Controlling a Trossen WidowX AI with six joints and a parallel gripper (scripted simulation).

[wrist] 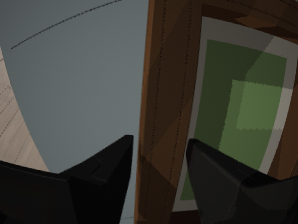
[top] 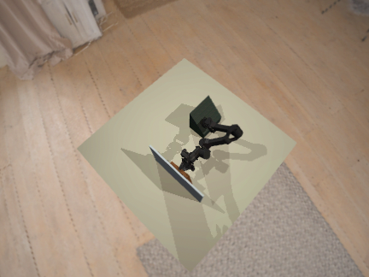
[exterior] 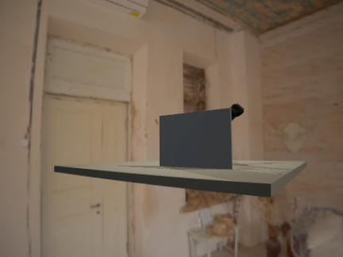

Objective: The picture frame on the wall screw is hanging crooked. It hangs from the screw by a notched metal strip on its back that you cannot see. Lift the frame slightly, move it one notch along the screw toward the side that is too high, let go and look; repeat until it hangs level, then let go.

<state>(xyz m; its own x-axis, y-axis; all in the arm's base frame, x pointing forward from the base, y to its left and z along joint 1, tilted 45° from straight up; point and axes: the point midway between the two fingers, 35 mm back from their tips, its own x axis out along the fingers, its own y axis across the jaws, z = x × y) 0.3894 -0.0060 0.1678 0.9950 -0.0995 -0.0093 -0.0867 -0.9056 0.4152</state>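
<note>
The picture frame lies 5 cm below my gripper tip, 1 cm to the left of it and 1 cm ahead of it. The rest, counted from my gripper tip: grey-blue wall panel 7 cm below, 2 cm ahead.
</note>
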